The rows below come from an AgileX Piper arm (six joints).
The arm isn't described. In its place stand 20 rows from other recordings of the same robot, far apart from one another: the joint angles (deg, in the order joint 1, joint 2, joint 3, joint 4, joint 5, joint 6), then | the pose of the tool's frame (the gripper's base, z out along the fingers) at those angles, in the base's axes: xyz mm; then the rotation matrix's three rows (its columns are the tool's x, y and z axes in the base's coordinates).
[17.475 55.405 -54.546 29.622 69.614 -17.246] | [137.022 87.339 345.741], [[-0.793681 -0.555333 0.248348], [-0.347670 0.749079 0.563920], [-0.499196 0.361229 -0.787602]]
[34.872 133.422 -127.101 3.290 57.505 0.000] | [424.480 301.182 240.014], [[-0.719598 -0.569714 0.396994], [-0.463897 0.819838 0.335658], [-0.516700 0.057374 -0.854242]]
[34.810 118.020 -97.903 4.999 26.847 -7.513] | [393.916 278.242 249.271], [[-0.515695 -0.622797 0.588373], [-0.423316 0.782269 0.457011], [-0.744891 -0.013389 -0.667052]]
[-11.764 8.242 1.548 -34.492 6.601 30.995] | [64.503 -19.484 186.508], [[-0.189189 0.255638 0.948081], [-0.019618 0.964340 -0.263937], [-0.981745 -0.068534 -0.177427]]
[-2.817 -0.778 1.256 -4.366 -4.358 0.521] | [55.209 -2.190 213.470], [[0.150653 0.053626 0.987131], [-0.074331 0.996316 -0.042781], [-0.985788 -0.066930 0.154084]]
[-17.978 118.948 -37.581 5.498 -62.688 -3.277] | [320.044 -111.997 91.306], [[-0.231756 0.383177 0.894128], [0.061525 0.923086 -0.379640], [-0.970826 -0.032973 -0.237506]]
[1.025 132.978 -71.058 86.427 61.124 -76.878] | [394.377 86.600 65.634], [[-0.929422 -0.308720 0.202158], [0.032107 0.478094 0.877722], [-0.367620 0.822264 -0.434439]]
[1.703 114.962 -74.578 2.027 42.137 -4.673] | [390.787 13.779 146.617], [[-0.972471 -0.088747 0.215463], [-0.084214 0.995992 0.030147], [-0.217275 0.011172 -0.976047]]
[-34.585 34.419 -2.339 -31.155 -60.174 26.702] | [99.902 -19.270 259.435], [[0.426223 0.112290 0.897622], [-0.106002 0.991630 -0.073716], [-0.898386 -0.063730 0.434558]]
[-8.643 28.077 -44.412 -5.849 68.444 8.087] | [54.417 -16.996 335.413], [[-0.697234 0.287083 0.656847], [0.210039 0.957904 -0.195711], [-0.685382 0.001507 -0.728182]]
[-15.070 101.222 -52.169 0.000 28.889 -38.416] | [304.181 -81.903 146.924], [[-0.884859 -0.369899 0.283193], [-0.405241 0.911024 -0.076252], [-0.229790 -0.182234 -0.956027]]
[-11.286 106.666 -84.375 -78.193 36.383 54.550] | [411.932 -136.087 296.585], [[-0.639282 0.474919 0.604790], [-0.168518 0.680848 -0.712774], [-0.750280 -0.557581 -0.355222]]
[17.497 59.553 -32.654 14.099 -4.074 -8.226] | [208.001 63.919 284.845], [[-0.321401 -0.253528 0.912373], [0.005330 0.962994 0.269472], [-0.946928 0.091471 -0.308156]]
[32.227 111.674 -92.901 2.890 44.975 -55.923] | [367.255 235.348 255.094], [[0.016950 -0.907361 0.420009], [-0.943574 0.124433 0.306896], [-0.330729 -0.401512 -0.854053]]
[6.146 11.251 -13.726 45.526 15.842 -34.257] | [63.112 24.625 264.503], [[-0.117002 -0.282050 0.952238], [0.161416 0.940674 0.298458], [-0.979926 0.188627 -0.064533]]
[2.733 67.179 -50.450 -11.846 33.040 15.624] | [241.073 1.311 305.753], [[-0.689903 0.101184 0.716795], [0.065038 0.994843 -0.077835], [-0.720974 -0.007079 -0.692926]]
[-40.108 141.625 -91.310 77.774 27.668 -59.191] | [399.556 -282.557 41.614], [[-0.468196 0.518934 0.715192], [0.736196 0.676707 -0.009064], [-0.488680 0.522278 -0.698869]]
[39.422 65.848 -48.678 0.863 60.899 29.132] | [150.596 125.348 278.046], [[-0.957507 -0.190458 0.216577], [-0.148709 0.969449 0.195074], [-0.247114 0.154578 -0.956578]]
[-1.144 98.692 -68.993 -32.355 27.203 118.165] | [376.164 -29.779 245.755], [[0.166392 0.748770 0.641606], [0.966258 0.005932 -0.257508], [-0.196620 0.662804 -0.722518]]
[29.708 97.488 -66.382 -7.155 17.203 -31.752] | [328.442 183.541 245.114], [[-0.170264 -0.739629 0.651121], [-0.814794 0.477287 0.329101], [-0.554185 -0.474496 -0.683910]]
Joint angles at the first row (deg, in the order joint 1, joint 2, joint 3, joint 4, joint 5, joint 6):
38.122 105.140 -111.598 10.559 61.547 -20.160
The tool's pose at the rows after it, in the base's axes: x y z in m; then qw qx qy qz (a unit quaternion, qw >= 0):
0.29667 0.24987 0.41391 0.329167 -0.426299 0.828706 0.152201
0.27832 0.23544 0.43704 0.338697 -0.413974 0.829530 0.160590
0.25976 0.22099 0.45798 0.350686 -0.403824 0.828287 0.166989
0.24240 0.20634 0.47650 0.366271 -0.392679 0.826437 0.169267
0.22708 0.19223 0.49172 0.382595 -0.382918 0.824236 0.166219
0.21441 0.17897 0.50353 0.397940 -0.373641 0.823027 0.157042
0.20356 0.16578 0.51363 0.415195 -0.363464 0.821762 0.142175
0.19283 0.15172 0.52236 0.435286 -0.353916 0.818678 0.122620
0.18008 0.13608 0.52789 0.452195 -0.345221 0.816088 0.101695
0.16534 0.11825 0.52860 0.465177 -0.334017 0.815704 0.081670
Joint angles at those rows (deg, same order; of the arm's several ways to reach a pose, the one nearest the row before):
37.883 101.090 -111.613 10.573 64.257 -17.570
37.810 97.201 -111.632 10.613 66.633 -15.625
37.806 93.456 -111.653 10.450 68.629 -13.996
37.805 89.940 -111.676 9.719 70.081 -12.394
37.805 86.829 -111.702 8.468 71.241 -11.131
37.805 84.193 -111.723 6.608 72.266 -10.089
37.806 81.796 -111.717 4.086 73.000 -9.205
37.805 79.192 -111.209 1.100 73.250 -8.736
37.806 75.895 -109.460 -1.888 73.364 -8.458
37.556 71.619 -105.923 -4.637 73.100 -8.002

